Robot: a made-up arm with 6 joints.
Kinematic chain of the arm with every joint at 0, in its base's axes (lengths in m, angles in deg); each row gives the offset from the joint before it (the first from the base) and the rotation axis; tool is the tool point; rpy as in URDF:
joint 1: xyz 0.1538 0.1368 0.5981 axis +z
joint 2: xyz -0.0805 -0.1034 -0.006 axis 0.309 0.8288 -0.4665
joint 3: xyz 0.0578 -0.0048 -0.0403 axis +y
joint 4: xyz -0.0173 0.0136 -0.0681 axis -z
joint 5: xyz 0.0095 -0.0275 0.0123 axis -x
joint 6: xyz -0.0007 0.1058 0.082 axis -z
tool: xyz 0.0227 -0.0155 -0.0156 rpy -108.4 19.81 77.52
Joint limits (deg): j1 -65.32..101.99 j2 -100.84..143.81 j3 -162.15..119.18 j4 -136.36..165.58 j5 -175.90..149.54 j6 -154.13..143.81
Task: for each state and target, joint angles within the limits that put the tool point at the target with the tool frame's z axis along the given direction. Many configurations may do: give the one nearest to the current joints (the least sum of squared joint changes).
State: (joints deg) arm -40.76 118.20 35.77 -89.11 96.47 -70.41
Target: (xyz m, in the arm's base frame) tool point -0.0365 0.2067 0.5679 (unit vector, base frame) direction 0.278 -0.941 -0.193
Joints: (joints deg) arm -1.36 82.22 15.18 -79.50 86.92 -70.28
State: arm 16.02 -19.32 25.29 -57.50 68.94 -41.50
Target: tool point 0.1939 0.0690 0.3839 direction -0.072 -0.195 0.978
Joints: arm 25.06 -28.07 6.95 -58.14 94.22 -83.27
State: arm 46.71 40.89 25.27 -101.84 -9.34 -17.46
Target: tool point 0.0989 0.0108 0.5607 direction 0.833 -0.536 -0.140
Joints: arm 26.54 -12.93 -2.90 -110.05 -5.58 -9.90
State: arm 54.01 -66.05 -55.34 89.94 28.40 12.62
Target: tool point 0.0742 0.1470 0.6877 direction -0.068 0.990 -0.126
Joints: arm 16.06 -100.50 -70.96 73.99 61.43 38.12
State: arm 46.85 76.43 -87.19 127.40 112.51 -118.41
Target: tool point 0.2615 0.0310 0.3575 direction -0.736 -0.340 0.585
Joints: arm 31.26 49.69 -80.19 115.79 100.74 -114.62
